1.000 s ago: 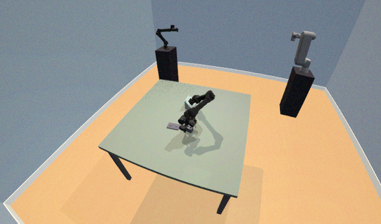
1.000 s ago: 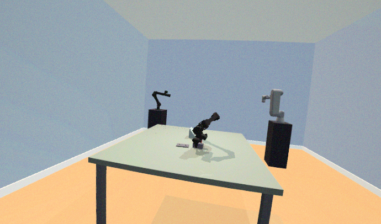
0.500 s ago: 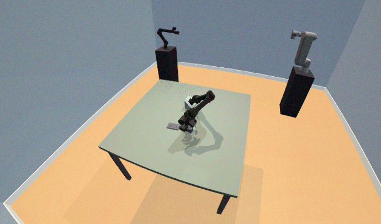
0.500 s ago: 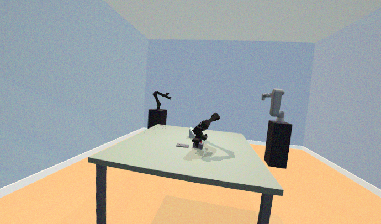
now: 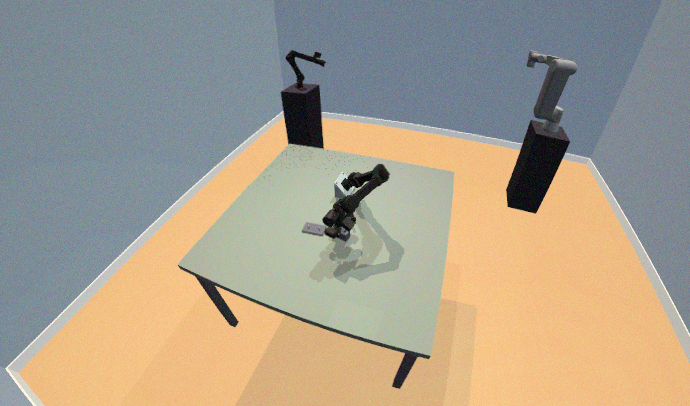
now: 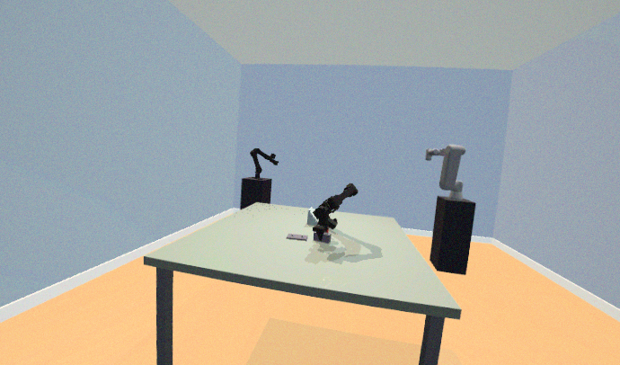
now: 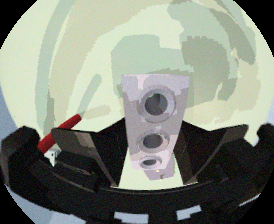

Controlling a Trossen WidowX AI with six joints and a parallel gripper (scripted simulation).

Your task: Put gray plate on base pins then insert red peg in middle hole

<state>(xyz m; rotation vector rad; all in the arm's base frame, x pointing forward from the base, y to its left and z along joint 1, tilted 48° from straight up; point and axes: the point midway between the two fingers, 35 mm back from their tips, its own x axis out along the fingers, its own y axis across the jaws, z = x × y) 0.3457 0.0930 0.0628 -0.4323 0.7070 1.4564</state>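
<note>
Right now the red peg is 11 cm behind my gripper tip, 3 cm above it and 2 cm to the left of it.
</note>
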